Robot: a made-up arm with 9 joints. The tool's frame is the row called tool.
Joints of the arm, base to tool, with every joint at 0 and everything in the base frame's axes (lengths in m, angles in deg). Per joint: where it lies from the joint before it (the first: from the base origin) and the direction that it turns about. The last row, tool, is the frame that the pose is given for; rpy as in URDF.
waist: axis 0 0 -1 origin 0.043 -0.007 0.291
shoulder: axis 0 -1 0 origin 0.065 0.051 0.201
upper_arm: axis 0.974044 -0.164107 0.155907 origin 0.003 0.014 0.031
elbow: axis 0 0 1 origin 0.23 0.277 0.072
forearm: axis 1 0 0 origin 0.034 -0.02 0.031
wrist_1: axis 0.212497 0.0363 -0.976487 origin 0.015 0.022 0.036
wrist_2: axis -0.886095 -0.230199 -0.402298 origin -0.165 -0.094 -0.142
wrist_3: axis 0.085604 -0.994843 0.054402 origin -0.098 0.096 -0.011
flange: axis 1 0 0 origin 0.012 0.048 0.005
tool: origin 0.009 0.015 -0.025 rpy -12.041 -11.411 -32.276
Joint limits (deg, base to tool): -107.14..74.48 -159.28..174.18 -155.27..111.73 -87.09..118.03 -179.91..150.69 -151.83..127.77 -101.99..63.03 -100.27..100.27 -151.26..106
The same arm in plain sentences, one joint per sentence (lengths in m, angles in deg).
The arm has nine revolute joints in a row. What follows holds with every joint at zero, and every direction is one of the base frame's. The first joint sits 0.043 m along +x and 0.007 m along -y and 0.291 m along +z from the base frame's origin and turns about -z, from -107.14 to 74.48 deg. The second joint sits 0.065 m along +x and 0.051 m along +y and 0.201 m along +z from the first joint and turns about -y, from -159.28 to 174.18 deg. The third joint sits 0.003 m along +x and 0.014 m along +y and 0.031 m along +z from the second joint and turns about the direction (0.974044, -0.164107, 0.155907), from -155.27 to 111.73 deg. The fourth joint sits 0.23 m along +x and 0.277 m along +y and 0.072 m along +z from the third joint and turns about +z, from -87.09 to 118.03 deg. The fifth joint sits 0.034 m along +x and 0.02 m along -y and 0.031 m along +z from the fourth joint and turns about +x, from -179.91 to 150.69 deg. The sixth joint sits 0.015 m along +x and 0.022 m along +y and 0.036 m along +z from the fifth joint and turns about the direction (0.212497, 0.0363, -0.976487), from -151.83 to 127.77 deg. The seventh joint sits 0.165 m along -x and 0.094 m along -y and 0.142 m along -z from the sixth joint and turns about the direction (-0.886095, -0.230199, -0.402298), from -101.99 to 63.03 deg. The eighth joint sits 0.098 m along -x and 0.096 m along +y and 0.011 m along -z from the seventh joint and turns about the direction (0.085604, -0.994843, 0.054402), from -100.27 to 100.27 deg. The ninth joint sits 0.012 m along +x and 0.048 m along +y and 0.005 m along +z from the eighth joint and turns about +x, from -151.26 to 106 deg. The tool frame, which is the frame that the pose is given for, sits 0.009 m along +x and 0.015 m along +y and 0.025 m along -z from the ninth joint; its axes are the base frame's turned by roll -12.04, pitch -11.41 and yaw -32.28 deg (as in URDF: about the fixed x, then y, then z).
